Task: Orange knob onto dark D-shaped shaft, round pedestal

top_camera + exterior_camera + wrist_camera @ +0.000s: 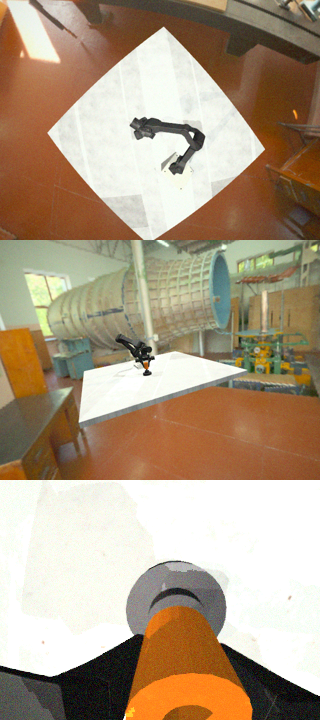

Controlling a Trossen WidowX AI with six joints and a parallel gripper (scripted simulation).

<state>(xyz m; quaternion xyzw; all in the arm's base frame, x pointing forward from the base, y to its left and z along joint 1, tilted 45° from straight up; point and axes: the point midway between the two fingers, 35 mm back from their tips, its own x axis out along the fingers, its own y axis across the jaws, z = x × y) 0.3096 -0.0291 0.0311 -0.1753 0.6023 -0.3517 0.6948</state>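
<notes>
The orange knob lies 2 cm above my gripper tip. The rest, counted from my gripper tip: pedestal 4 cm below.
</notes>
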